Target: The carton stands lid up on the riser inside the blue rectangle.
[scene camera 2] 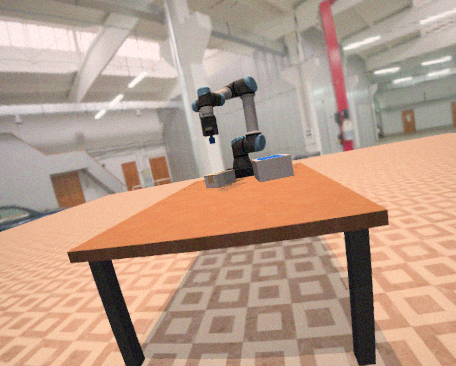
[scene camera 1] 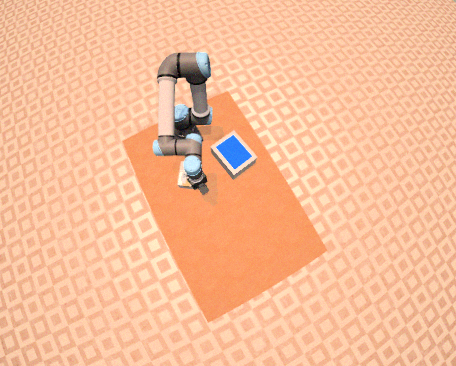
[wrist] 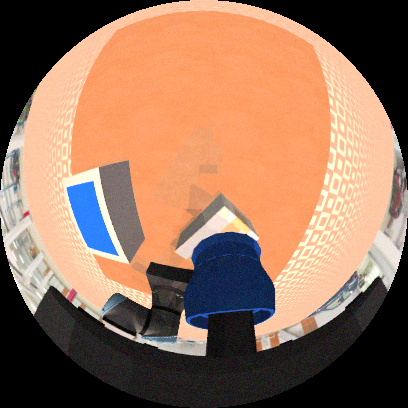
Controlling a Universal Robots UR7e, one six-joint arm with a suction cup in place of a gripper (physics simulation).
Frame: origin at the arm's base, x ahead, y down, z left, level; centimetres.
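Where they show: end effector, tool point: [scene camera 2: 212, 143] [wrist: 226, 260]; arm's base, origin of the base link: [scene camera 2: 242, 167] [scene camera 1: 184, 129] [wrist: 170, 294].
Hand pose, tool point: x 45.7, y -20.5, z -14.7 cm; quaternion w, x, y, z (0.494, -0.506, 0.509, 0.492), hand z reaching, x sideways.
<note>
Things, the pixels of their top centre, and the offset from my tool point. Level surfaces: height alone.
- carton, middle of its top: [wrist: 215, 246] [scene camera 2: 219, 172] [scene camera 1: 187, 173] dx -15.1, dy +18.4, dz -1.2 cm
- grey riser, middle of its top: [wrist: 87, 221] [scene camera 2: 269, 157] [scene camera 1: 233, 151] dx -9.0, dy +14.7, dz +31.6 cm
- filled blue rectangle, middle of its top: [wrist: 87, 221] [scene camera 2: 269, 157] [scene camera 1: 233, 151] dx -9.0, dy +14.7, dz +31.6 cm
- orange-brown table, its level: dy +26.7 cm
The carton [scene camera 1: 183, 176] [scene camera 2: 220, 179] [wrist: 207, 230] stands on the table, apart from the riser, with a white face and a yellow-tan strip upward. The arm and cup hide part of it in scene camera 1 and the wrist view. The grey riser [scene camera 1: 244, 169] [scene camera 2: 274, 168] [wrist: 120, 210] stands beside it, with the filled blue rectangle [scene camera 1: 234, 151] [scene camera 2: 270, 157] [wrist: 92, 217] on its top; no object stands on the blue. My suction cup [scene camera 1: 204, 189] [scene camera 2: 212, 140] [wrist: 226, 241] is open and empty, held in the air well above the carton.
The orange-brown table [scene camera 1: 240, 225] [scene camera 2: 230, 210] [wrist: 200, 75] carries the carton, the riser and the arm's base. The arm's base and lower links [scene camera 2: 242, 162] stand behind the carton and riser in scene camera 2. The riser is taller than the carton.
</note>
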